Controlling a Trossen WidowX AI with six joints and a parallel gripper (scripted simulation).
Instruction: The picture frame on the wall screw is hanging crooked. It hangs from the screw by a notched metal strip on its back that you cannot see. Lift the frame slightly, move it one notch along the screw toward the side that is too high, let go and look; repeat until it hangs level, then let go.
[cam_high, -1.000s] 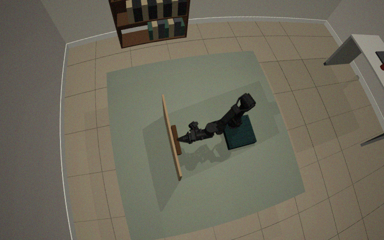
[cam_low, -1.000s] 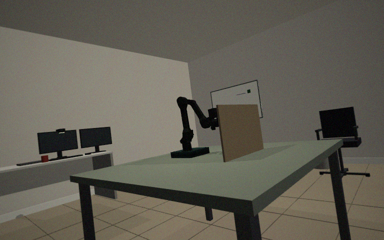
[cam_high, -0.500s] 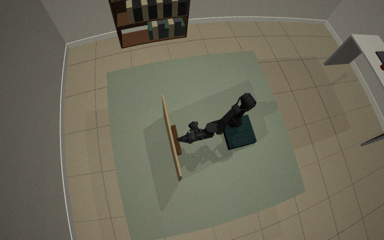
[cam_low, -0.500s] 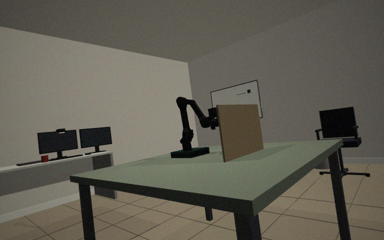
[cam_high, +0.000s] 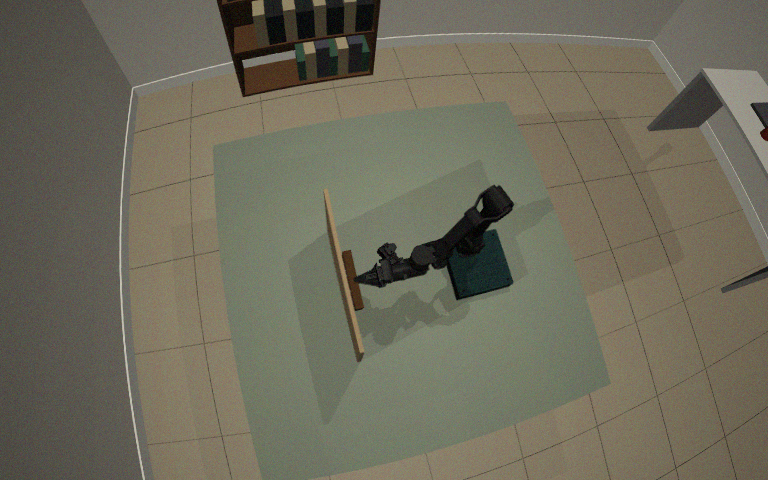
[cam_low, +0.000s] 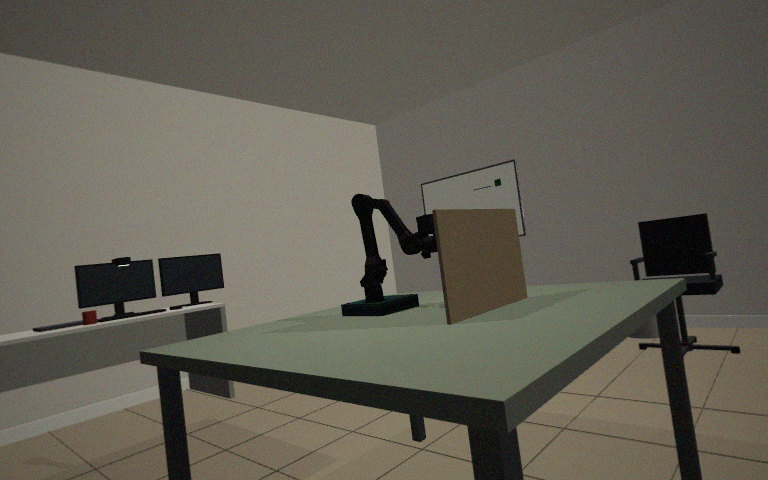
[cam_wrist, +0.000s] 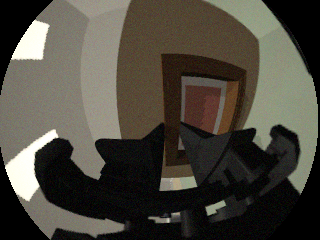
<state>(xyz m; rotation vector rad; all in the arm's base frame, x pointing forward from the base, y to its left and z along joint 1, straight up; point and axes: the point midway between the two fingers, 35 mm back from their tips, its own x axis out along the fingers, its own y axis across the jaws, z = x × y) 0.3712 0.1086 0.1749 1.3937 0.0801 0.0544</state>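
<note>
Right now my gripper tip is 50 mm above the brown picture frame, 10 mm to the left of it and 10 mm short of it. Round my gripper tip: tan wall board 70 mm below, 20 mm to the right, 20 mm ahead.
</note>
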